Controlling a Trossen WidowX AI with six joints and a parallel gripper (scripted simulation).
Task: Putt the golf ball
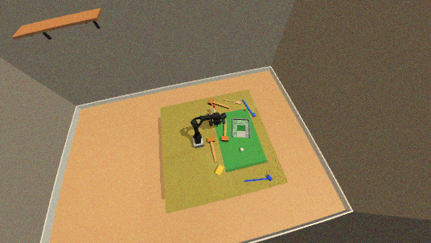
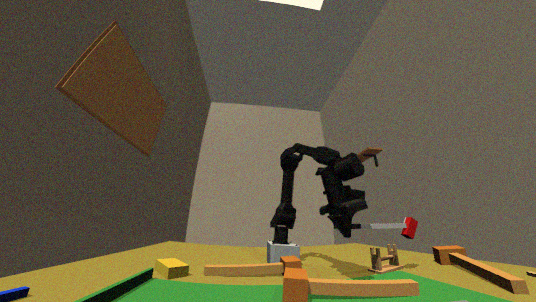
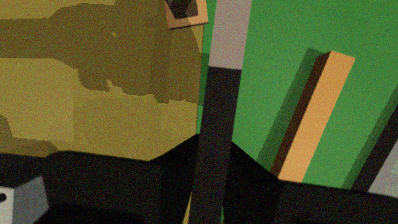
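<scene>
Now: the red putter 12 cm to the left of my gripper tip and 2 cm above it. From my gripper tip the other things lie so: white golf ball 22 cm ahead, 34 cm to the right, 10 cm below; then yellow block 8 cm behind, 51 cm to the right, 11 cm below; then green mat 22 cm ahead, 17 cm to the right, 12 cm below.
</scene>
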